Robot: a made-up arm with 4 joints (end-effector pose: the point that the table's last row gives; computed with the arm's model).
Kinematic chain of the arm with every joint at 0, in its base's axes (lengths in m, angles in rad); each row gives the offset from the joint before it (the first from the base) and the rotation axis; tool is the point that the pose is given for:
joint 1: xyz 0 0 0.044 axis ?
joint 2: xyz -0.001 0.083 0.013 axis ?
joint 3: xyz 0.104 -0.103 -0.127 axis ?
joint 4: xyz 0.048 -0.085 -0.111 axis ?
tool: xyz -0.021 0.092 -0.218
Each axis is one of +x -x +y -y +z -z.
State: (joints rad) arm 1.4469 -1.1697 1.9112 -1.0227
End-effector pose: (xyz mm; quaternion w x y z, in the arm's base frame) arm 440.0 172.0 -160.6 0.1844 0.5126 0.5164 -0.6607
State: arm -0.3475 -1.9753 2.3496 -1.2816
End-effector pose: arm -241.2 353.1 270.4 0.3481 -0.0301 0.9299 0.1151
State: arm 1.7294 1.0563 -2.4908 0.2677
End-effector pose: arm -355.3 11.9 -33.7 0.7602 0.3635 0.4714 0.2604
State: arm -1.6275 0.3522 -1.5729 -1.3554
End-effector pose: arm 95.2 387.3 -268.5 0.1324 0.1183 0.6208 -0.7636
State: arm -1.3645 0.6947 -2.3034 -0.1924
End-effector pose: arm 280.0 55.8 -266.2 0.2726 0.2787 -0.0661 -0.9185
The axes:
joint 1: -z
joint 2: -x
joint 3: -z
joint 4: +x

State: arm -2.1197 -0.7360 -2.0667 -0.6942
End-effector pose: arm -450.5 -11.3 -291.3 0.3155 -0.4965 0.2661 -0.7636
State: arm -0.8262 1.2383 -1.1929 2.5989
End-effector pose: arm 73.6 150.5 147.3 0.6659 0.2646 0.6926 0.0829
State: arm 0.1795 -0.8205 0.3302 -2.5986
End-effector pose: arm 20.6 -104.5 -283.4 0.6211 -0.7482 0.2308 -0.0331
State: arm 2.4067 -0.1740 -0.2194 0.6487
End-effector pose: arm 33.6 -191.2 -290.3 0.4266 0.1668 -0.3617 -0.8120
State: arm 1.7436 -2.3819 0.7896 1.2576
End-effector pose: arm 201.5 -267.7 203.8 0.3955 -0.7326 0.5529 0.0353
